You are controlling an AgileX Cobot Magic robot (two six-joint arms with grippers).
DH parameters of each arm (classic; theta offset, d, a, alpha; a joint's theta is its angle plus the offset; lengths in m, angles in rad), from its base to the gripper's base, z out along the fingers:
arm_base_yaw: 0 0.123 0 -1.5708
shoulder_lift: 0.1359 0 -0.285 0
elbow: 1.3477 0 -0.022 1.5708
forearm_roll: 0 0.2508 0 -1.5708
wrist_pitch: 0 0 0.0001 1.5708
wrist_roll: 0 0.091 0 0
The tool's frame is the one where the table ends.
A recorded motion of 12 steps. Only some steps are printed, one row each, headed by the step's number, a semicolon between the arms.
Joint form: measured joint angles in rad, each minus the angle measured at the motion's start. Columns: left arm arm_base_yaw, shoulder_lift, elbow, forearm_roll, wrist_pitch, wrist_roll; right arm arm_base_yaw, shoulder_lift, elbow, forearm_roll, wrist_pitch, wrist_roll.
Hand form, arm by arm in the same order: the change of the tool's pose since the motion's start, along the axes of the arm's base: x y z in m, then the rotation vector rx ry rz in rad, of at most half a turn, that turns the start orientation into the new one. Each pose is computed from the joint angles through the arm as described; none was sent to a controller.
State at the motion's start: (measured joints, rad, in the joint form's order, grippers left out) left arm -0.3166 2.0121 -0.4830 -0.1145 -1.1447 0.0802; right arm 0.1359 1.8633 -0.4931 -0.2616 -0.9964 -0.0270
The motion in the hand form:
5: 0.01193 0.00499 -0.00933 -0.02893 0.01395 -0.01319; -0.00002 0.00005 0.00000 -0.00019 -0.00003 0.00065
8: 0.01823 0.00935 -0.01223 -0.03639 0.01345 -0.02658; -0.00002 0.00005 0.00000 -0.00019 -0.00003 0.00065
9: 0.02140 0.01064 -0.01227 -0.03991 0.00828 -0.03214; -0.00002 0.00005 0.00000 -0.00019 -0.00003 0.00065
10: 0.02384 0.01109 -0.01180 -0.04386 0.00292 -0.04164; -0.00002 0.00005 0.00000 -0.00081 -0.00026 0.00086
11: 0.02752 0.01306 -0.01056 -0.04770 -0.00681 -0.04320; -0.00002 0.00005 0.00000 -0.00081 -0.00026 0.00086
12: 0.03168 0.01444 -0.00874 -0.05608 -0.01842 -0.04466; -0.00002 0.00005 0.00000 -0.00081 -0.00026 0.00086
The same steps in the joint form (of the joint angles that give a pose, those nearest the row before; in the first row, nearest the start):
5: 0.0476 0.0512 -0.0431 0.0742 0.0000 -0.0430; 0.0000 0.0000 0.0000 -0.0007 0.0000 0.0000
8: 0.0798 0.0702 -0.0645 0.1242 0.0000 -0.0569; 0.0000 0.0000 0.0000 -0.0007 0.0000 0.0000
9: 0.0910 0.0753 -0.0756 0.1424 0.0000 -0.0617; 0.0000 0.0000 0.0000 -0.0007 0.0000 0.0000
10: 0.0991 0.0778 -0.0845 0.1617 0.0000 -0.0673; 0.0000 0.0000 0.0000 -0.0007 0.0000 -0.0007
11: 0.1115 0.0793 -0.0966 0.1768 0.0000 -0.0715; 0.0000 0.0000 0.0000 -0.0007 0.0000 -0.0007
12: 0.1220 0.0802 -0.1109 0.1909 0.0000 -0.0802; 0.0000 0.0000 0.0000 -0.0007 0.0000 -0.0007

